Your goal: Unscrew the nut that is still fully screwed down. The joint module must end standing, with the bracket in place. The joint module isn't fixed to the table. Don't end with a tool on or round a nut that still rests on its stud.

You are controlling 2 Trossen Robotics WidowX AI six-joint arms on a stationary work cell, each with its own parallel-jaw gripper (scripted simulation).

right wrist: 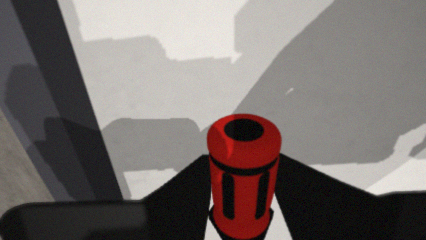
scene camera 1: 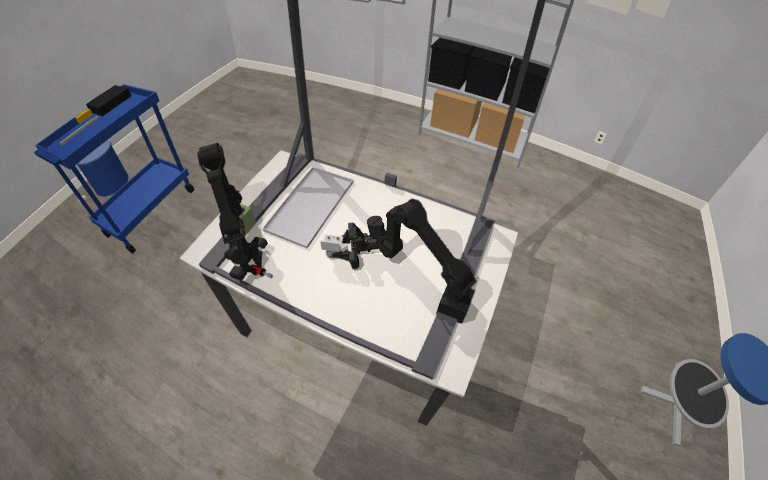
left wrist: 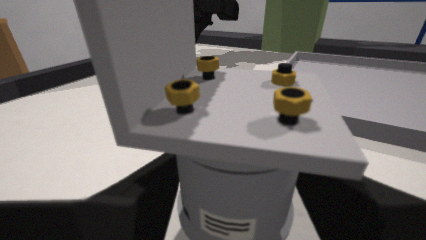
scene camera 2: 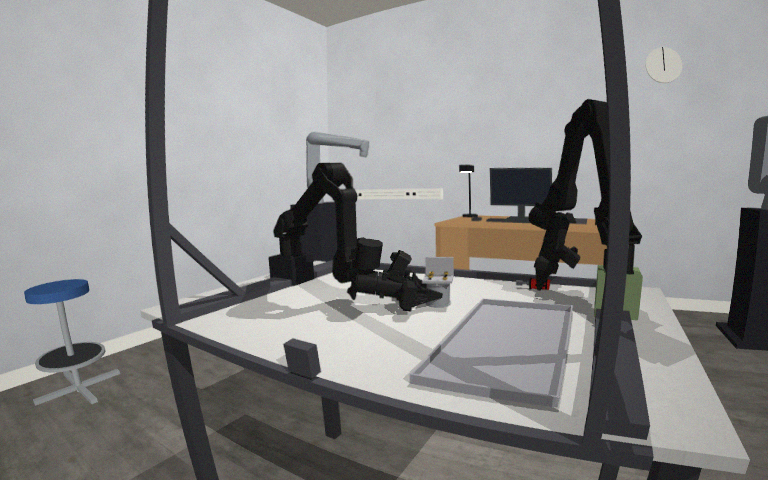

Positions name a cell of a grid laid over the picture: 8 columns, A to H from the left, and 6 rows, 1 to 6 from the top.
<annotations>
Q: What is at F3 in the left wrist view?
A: A nut.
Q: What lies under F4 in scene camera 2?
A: My right gripper.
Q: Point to a l-shaped bracket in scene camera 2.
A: E4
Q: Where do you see a l-shaped bracket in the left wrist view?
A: C2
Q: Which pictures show my left gripper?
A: Scene camera 1, the left wrist view and scene camera 2 only.
</annotations>
